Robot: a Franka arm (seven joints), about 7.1 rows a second.
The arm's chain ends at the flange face. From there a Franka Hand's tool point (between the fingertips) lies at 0.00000 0.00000 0.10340 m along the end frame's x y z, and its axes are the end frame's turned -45 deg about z.
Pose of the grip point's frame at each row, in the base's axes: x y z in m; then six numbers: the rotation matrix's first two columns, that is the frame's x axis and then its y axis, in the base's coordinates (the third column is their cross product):
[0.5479, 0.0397, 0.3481, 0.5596, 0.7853, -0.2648, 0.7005, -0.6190, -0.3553]
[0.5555, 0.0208, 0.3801, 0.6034, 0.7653, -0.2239, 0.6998, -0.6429, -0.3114]
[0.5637, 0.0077, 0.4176, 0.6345, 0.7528, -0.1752, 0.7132, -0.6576, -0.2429]
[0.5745, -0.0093, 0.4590, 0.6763, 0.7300, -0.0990, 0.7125, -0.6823, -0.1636]
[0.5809, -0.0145, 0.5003, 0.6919, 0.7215, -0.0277, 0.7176, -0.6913, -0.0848]
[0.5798, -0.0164, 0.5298, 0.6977, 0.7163, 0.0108, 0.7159, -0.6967, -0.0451]
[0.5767, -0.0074, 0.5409, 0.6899, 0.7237, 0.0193, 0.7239, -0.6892, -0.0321]
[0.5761, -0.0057, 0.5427, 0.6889, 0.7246, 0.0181, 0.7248, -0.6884, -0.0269]
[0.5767, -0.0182, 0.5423, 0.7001, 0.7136, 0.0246, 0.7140, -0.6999, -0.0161]
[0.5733, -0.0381, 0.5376, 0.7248, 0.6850, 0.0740, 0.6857, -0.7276, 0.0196]
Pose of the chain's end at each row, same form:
[0.5937, 0.0383, 0.4408, 0.8910, 0.1176, -0.4385, 0.0996, -0.9930, -0.0640]
[0.5950, 0.0176, 0.4756, 0.9215, 0.0865, -0.3785, 0.0682, -0.9957, -0.0619]
[0.5945, 0.0047, 0.5163, 0.9530, 0.0673, -0.2956, 0.0556, -0.9973, -0.0479]
[0.5938, -0.0134, 0.5605, 0.9820, 0.0337, -0.1857, 0.0256, -0.9986, -0.0457]
[0.5892, -0.0185, 0.6033, 0.9967, 0.0214, -0.0795, 0.0182, -0.9990, -0.0404]
[0.5824, -0.0205, 0.6331, 0.9996, 0.0139, -0.0243, 0.0129, -0.9991, -0.0395]
[0.5777, -0.0111, 0.6442, 0.9997, 0.0244, -0.0091, 0.0240, -0.9991, -0.0363]
[0.5768, -0.0090, 0.6460, 0.9996, 0.0256, -0.0062, 0.0254, -0.9991, -0.0318]
[0.5761, -0.0212, 0.6456, 0.9999, 0.0097, 0.0060, 0.0098, -0.9995, -0.0288]
[0.5663, -0.0419, 0.6407, 0.9974, -0.0301, 0.0662, -0.0276, -0.9989, -0.0385]

